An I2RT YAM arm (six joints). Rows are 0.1 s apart.
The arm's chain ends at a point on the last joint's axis. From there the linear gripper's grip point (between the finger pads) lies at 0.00 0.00 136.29 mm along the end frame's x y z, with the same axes.
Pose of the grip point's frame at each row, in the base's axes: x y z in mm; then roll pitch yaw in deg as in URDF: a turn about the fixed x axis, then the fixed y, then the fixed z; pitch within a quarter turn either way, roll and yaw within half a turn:
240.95 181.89 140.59 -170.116 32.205 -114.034
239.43 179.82 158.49 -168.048 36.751 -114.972
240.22 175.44 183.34 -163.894 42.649 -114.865
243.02 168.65 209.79 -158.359 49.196 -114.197
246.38 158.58 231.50 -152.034 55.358 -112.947
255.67 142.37 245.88 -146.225 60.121 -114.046
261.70 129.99 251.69 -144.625 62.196 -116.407
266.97 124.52 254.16 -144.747 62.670 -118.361
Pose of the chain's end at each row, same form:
190.44 126.06 254.20 -170.116 32.205 -114.034
180.16 119.41 265.32 -168.048 36.751 -114.972
168.61 110.85 279.65 -163.894 42.649 -114.865
157.87 101.78 292.57 -158.359 49.196 -114.197
148.91 92.30 299.93 -152.034 55.358 -112.947
146.45 83.54 302.32 -146.225 60.121 -114.046
147.31 77.04 303.53 -144.625 62.196 -116.407
150.78 74.88 305.26 -144.747 62.670 -118.361

